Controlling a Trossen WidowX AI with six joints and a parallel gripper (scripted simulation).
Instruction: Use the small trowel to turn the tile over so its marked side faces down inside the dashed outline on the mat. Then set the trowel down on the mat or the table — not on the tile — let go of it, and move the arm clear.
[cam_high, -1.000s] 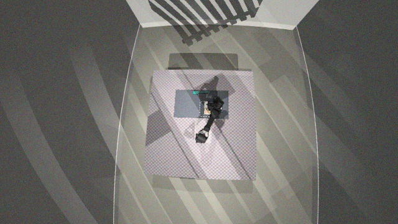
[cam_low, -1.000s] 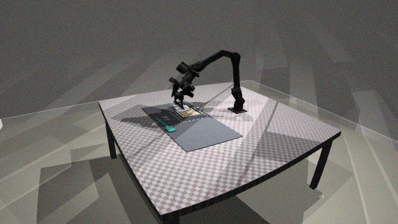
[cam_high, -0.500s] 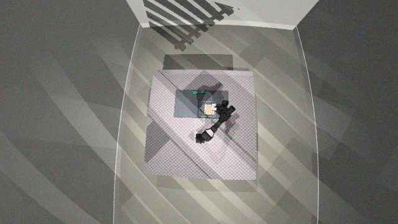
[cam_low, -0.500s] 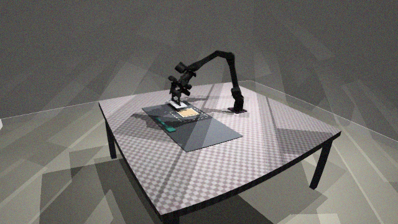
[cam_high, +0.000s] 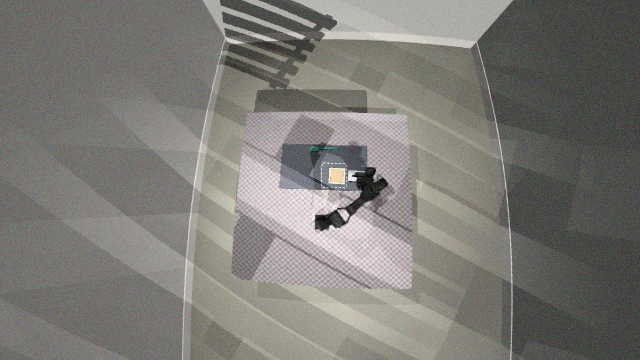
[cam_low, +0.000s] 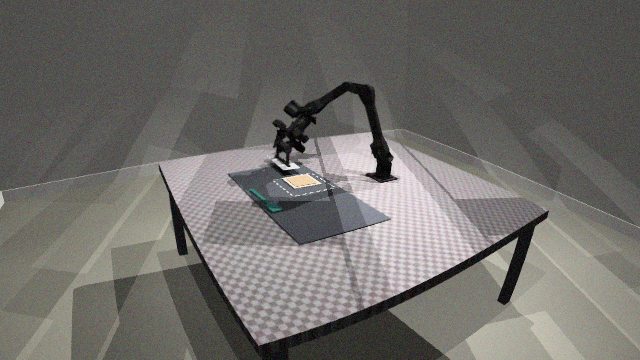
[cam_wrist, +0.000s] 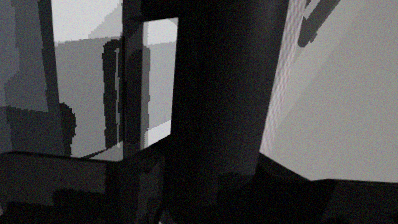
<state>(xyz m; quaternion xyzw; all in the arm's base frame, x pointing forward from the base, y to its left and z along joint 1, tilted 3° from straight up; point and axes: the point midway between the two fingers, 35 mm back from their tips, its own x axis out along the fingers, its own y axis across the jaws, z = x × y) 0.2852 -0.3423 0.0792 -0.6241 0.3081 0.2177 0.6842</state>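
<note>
My gripper tip is 20 cm to the right of the tile, 7 cm above it and 1 cm short of it. The rest, counted from my gripper tip: dark mat (29 cm to the left, 10 cm below, 9 cm ahead); slim teal tool (29 cm to the left, 23 cm ahead, 7 cm below).
</note>
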